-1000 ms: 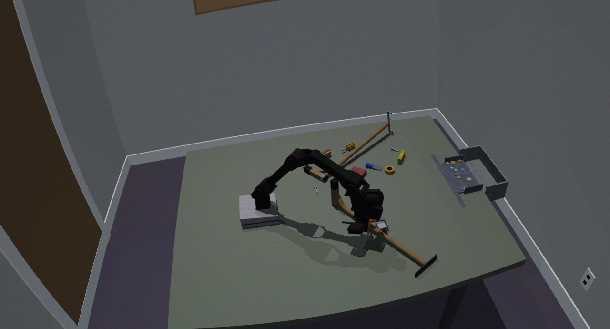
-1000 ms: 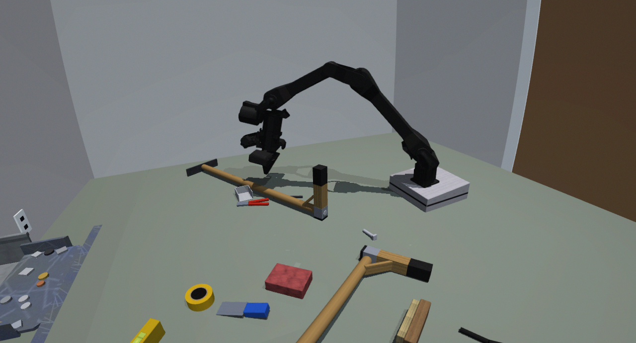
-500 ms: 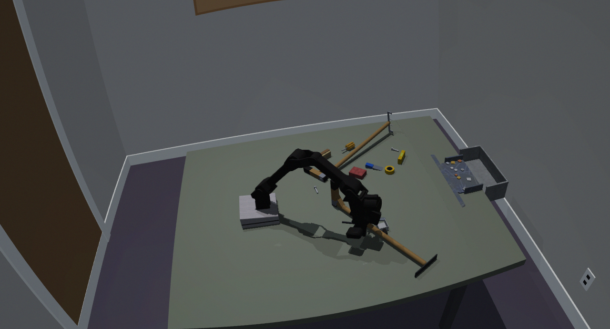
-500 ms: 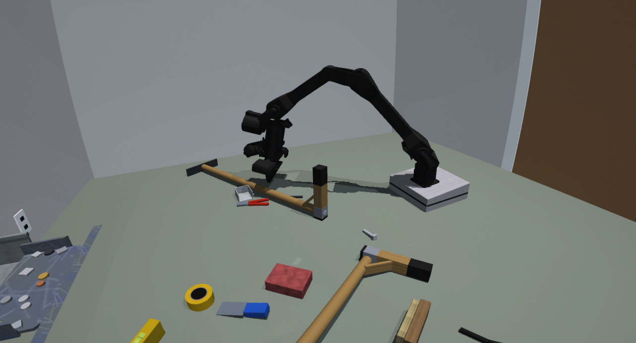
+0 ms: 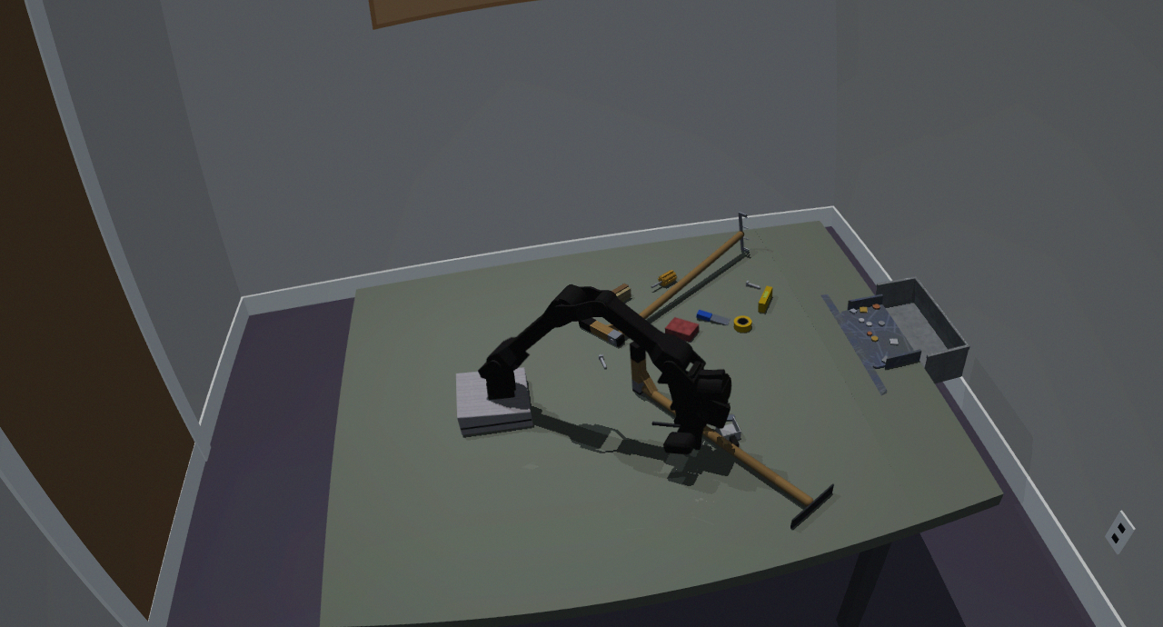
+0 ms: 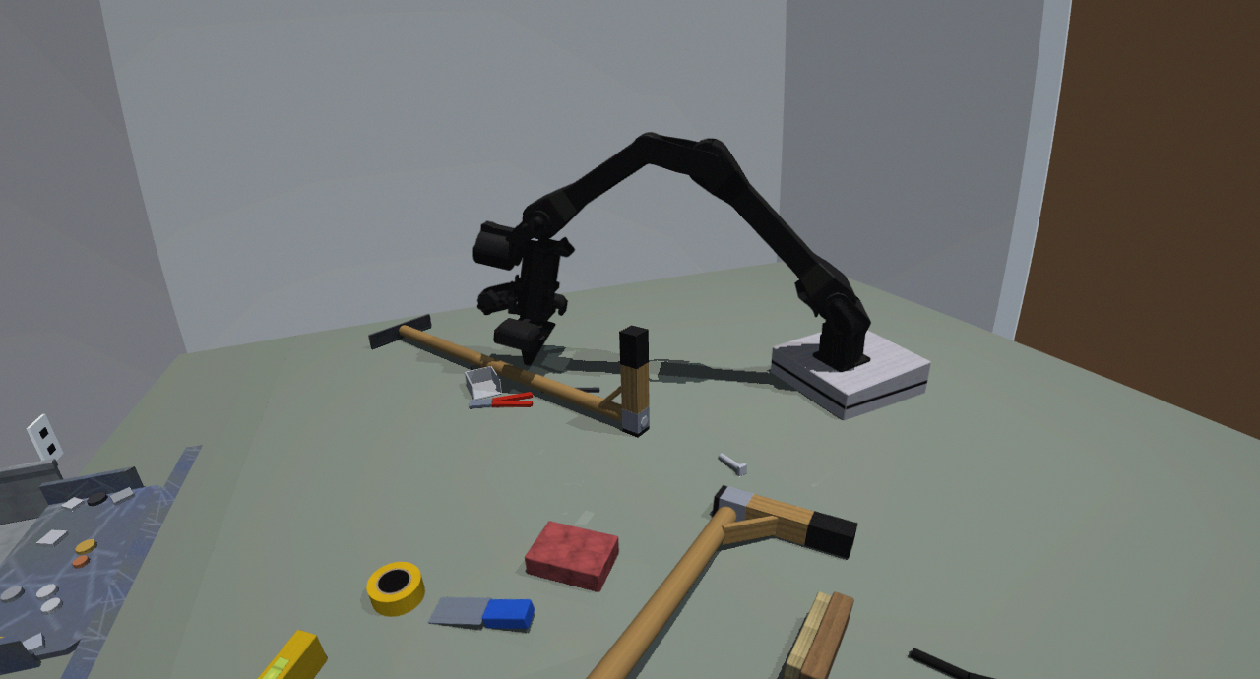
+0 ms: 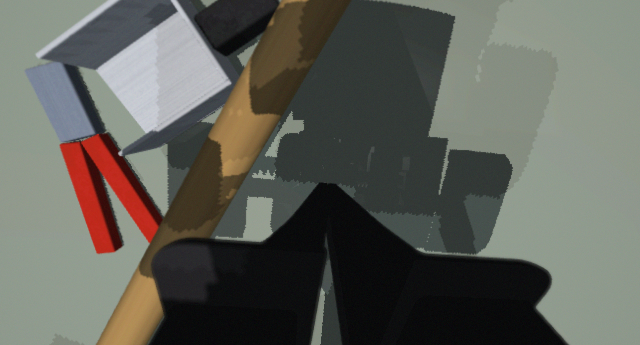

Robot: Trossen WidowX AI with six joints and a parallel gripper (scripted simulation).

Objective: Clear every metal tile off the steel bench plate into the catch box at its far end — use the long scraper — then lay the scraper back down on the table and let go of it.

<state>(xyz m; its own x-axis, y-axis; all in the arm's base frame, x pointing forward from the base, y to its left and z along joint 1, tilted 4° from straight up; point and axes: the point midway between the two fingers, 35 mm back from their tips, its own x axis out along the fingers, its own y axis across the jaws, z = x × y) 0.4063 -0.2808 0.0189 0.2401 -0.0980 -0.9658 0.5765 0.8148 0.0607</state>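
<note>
My gripper tip is 50 mm below the long scraper and 50 mm short of it. The rest, counted from my gripper tip: hex key 90 mm to the left, 20 mm behind, 10 mm below; then metal bracket 80 mm ahead, 20 mm to the left; then red block 440 mm to the left, 80 mm ahead.
</note>
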